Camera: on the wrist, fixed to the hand. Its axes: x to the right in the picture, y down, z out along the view.
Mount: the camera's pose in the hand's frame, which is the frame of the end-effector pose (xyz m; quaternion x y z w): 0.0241 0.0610 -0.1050 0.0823 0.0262 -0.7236 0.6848
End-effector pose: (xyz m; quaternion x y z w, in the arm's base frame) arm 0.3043 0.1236 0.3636 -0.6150 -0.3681 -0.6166 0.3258
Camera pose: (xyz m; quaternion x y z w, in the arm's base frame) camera 0.3012 0.0036 0.3938 0.1118 0.7393 0.6438 0.1628
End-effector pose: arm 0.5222 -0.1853 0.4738 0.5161 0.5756 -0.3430 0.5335
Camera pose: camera 0.5559 -0.0664 0.4805 -0.0102 0.7534 -0.6548 0.0596
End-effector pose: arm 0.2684 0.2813 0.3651 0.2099 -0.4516 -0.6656 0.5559
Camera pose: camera 0.3769 0.2219 0.3684 -0.5337 0.1976 0.8154 0.1064
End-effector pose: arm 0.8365 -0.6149 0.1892 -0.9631 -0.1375 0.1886 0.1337
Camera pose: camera 0.9131 -0.6854 0.2562 -0.5540 -0.7721 0.0185 0.3109
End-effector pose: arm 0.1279 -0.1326 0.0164 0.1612 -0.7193 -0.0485 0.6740
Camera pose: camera 0.2202 -0.0667 0.0660 0.6876 -0.3623 -0.4575 0.4320
